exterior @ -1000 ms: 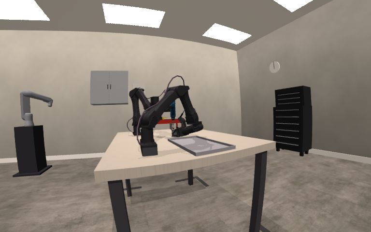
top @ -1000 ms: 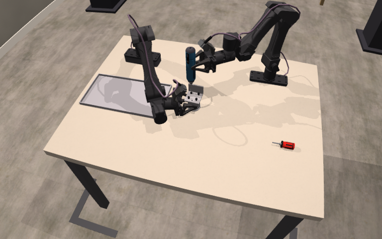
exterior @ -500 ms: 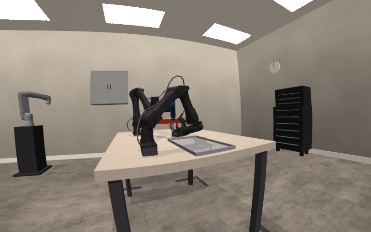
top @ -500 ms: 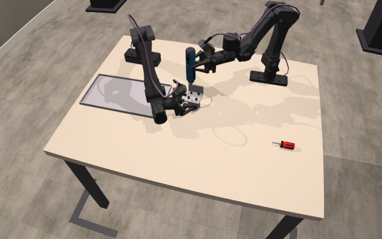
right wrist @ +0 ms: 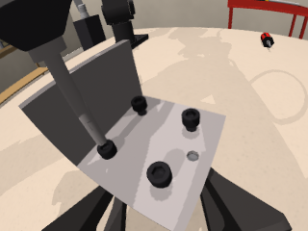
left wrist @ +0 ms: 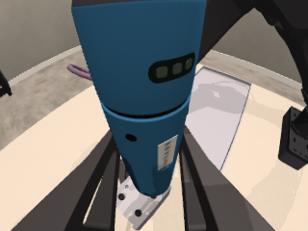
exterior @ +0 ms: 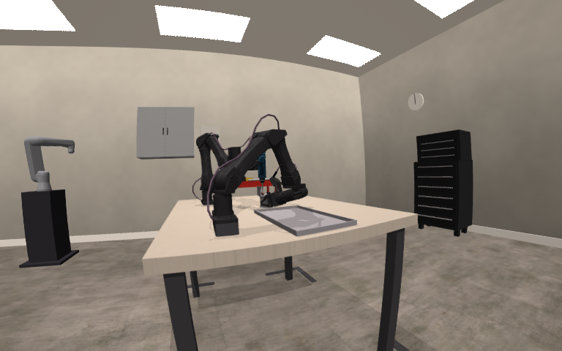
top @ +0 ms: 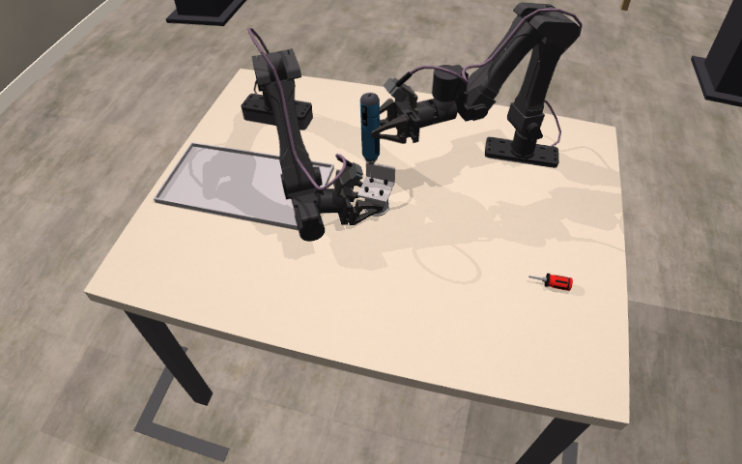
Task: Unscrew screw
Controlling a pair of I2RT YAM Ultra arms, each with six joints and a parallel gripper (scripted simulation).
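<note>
Right now my right hand is 50 mm below the grey L-shaped bracket. Round my right hand: shallow grey tray 350 mm to the right, 20 mm below; small red-handled screwdriver 140 mm ahead, 430 mm to the left, 10 mm below.
</note>
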